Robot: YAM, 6 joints.
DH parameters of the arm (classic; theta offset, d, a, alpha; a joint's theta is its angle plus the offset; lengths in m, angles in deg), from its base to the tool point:
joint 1: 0 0.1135 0.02 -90
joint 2: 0 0 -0.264 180
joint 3: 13.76 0 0.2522 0
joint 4: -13.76 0 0.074 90
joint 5: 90 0 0 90
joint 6: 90 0.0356 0 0
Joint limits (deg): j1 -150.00..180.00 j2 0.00..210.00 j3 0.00..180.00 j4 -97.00..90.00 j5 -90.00..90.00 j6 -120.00..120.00
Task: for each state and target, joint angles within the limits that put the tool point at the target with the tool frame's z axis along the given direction. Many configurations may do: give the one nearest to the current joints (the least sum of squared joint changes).
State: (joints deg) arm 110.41 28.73 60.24 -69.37 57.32 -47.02
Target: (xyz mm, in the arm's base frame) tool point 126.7 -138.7 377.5 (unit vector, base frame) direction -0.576 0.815 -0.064
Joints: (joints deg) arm 131.27 5.37 94.01 -92.33 6.01 -47.02
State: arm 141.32 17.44 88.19 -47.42 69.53 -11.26
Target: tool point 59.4 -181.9 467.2 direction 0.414 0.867 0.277
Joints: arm 101.85 15.83 104.20 -68.43 35.68 -11.26
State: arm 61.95 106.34 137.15 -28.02 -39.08 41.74
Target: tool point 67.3 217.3 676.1 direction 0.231 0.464 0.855
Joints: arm 73.60 90.86 131.34 18.69 5.20 41.74
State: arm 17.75 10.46 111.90 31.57 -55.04 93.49
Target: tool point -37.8 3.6 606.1 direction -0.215 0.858 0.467
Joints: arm 41.78 43.56 100.84 -8.65 -51.52 93.49
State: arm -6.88 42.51 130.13 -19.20 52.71 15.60
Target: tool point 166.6 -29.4 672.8 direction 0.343 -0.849 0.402
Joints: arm 0.31 84.37 134.09 0.19 58.30 15.60
